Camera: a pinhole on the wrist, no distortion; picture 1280 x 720 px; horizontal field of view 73.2 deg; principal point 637.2 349.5 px. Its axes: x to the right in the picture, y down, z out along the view. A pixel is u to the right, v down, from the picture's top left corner.
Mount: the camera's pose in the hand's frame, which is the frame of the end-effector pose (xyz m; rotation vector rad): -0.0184 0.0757 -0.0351 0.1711 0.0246 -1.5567
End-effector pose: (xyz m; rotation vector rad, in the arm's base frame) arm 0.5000 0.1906 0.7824 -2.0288 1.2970 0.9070
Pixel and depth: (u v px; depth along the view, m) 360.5 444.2 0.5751
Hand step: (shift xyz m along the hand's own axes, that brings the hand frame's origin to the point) -0.0116 0.1875 0.5618
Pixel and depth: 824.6 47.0 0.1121
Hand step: -0.0675 0.0373 0.0689
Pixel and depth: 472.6 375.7 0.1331
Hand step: -0.0271 0.0843 0.0999
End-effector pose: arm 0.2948 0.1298 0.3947 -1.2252 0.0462 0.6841
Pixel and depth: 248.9 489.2 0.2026
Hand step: -0.0059 0.1412 0.1794
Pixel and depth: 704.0 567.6 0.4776
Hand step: 0.0584 -0.0200 0.4435
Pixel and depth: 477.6 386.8 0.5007
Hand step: -0.0446 0.1053 0.4730
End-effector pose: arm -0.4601 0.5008 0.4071 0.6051 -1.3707 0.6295
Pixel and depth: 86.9 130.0 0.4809
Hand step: -0.1898 0.3198 0.4665
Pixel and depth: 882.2 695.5 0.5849
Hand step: 0.1641 -0.1611 0.5441
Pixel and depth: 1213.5 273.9 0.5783
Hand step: -0.1160 -0.3804 0.4836
